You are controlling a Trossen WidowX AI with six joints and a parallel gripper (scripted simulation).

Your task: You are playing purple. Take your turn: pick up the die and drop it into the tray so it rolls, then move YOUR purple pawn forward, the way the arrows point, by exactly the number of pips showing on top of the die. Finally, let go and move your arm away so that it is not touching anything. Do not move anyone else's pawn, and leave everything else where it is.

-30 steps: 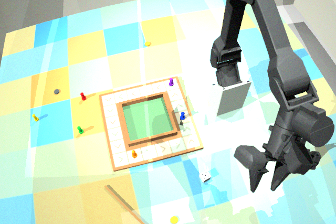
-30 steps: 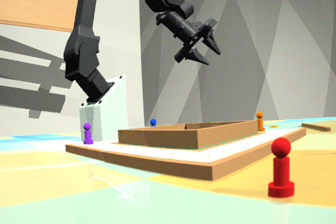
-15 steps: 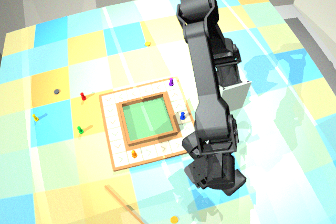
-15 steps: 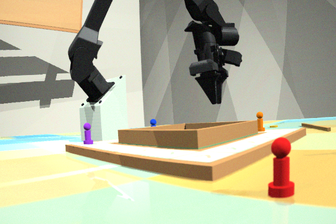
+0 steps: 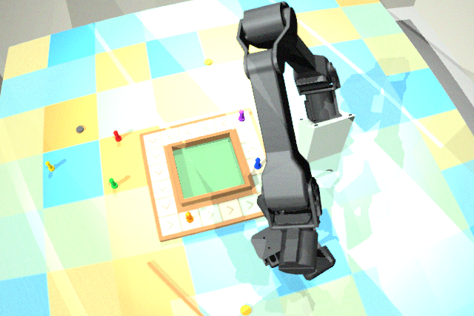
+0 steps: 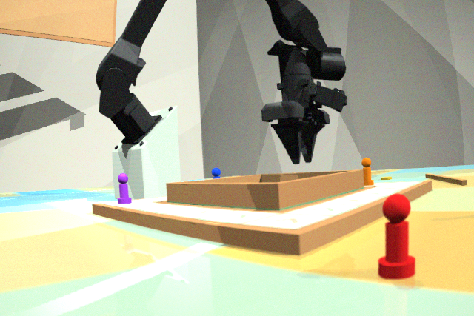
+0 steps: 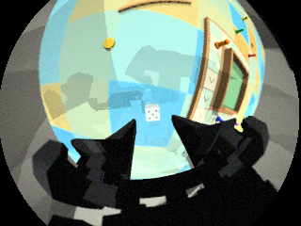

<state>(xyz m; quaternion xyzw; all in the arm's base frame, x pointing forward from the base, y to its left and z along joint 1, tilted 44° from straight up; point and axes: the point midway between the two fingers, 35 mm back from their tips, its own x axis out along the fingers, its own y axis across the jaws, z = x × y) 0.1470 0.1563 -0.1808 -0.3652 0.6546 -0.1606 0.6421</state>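
Now: gripper tip 3 cm above the white die. Round my gripper tip: wooden stick (25 cm ahead, 3 cm to the left, 4 cm below); then orange pawn (19 cm ahead, 12 cm to the right, 1 cm below); then blue pawn (1 cm ahead, 21 cm to the right, 1 cm below).
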